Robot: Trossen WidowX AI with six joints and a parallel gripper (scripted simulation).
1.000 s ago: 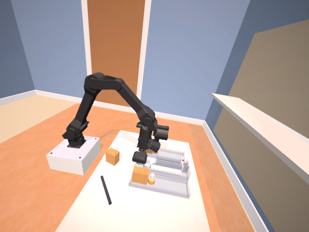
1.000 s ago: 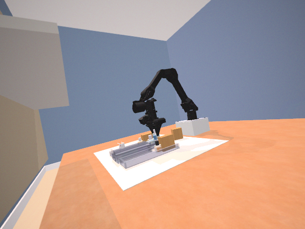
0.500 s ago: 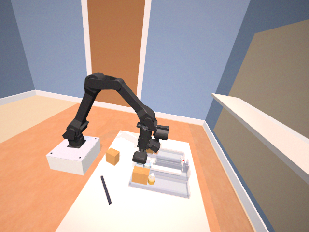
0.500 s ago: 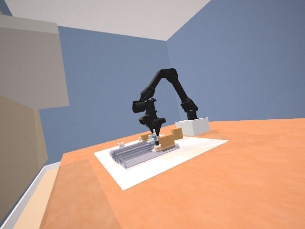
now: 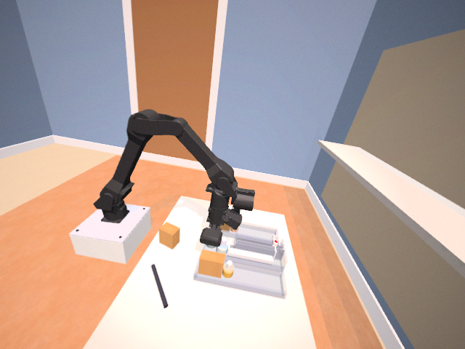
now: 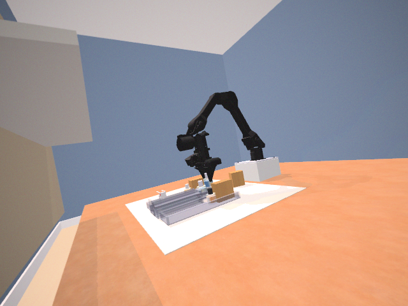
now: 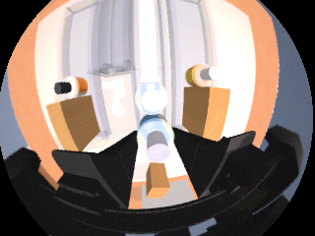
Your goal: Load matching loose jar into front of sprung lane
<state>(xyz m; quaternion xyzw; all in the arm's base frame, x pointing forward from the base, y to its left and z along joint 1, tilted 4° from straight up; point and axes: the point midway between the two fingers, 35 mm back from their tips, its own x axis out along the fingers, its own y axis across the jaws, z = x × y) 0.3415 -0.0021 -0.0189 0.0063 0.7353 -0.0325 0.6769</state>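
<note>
Now: the grey lane rack 150 mm ahead of my gripper tip, 40 mm below it and 20 mm to the left of it. Round my gripper tip: red mark 230 mm ahead, 30 mm to the left, 10 mm above; shelf 500 mm ahead, 310 mm above, 30 mm to the right; dark rod 150 mm to the right, 130 mm behind, 50 mm below.
</note>
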